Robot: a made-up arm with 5 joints. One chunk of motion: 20 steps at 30 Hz.
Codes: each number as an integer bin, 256 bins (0 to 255) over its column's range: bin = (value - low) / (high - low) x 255, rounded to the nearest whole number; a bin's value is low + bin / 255 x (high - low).
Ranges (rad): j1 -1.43..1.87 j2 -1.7..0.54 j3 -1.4..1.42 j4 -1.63..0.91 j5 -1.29..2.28
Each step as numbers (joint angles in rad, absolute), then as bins.
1 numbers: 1.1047 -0.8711 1.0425 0.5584 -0.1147
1 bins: 196 94 221 220 84
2 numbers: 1.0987 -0.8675 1.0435 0.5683 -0.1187
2 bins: 195 95 221 221 84
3 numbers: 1.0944 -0.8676 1.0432 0.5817 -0.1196
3 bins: 195 95 221 222 84
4 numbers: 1.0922 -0.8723 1.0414 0.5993 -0.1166
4 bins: 195 94 221 224 84
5 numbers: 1.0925 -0.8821 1.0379 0.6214 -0.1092
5 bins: 195 93 220 226 84
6 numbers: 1.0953 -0.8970 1.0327 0.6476 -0.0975
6 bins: 195 91 220 229 85
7 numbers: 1.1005 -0.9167 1.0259 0.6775 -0.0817
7 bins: 196 89 219 232 86
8 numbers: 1.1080 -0.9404 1.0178 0.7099 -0.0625
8 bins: 196 86 219 235 88
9 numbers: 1.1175 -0.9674 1.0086 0.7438 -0.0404
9 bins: 197 83 218 238 89
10 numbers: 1.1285 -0.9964 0.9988 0.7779 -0.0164
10 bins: 198 80 217 242 91
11 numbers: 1.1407 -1.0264 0.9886 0.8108 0.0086
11 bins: 199 77 216 245 93
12 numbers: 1.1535 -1.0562 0.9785 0.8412 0.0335
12 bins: 200 73 215 248 95
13 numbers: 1.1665 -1.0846 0.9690 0.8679 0.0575
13 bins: 201 70 214 251 96
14 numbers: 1.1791 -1.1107 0.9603 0.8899 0.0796
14 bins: 202 67 213 253 98
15 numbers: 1.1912 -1.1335 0.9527 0.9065 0.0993
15 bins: 203 64 213 255 99
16 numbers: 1.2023 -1.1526 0.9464 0.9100 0.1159
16 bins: 203 62 212 255 100
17 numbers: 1.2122 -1.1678 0.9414 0.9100 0.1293
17 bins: 204 61 212 255 101
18 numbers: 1.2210 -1.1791 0.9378 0.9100 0.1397
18 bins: 205 59 211 255 102
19 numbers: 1.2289 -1.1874 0.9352 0.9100 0.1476
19 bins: 205 58 211 255 103
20 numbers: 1.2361 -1.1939 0.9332 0.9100 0.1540
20 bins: 206 58 211 255 103
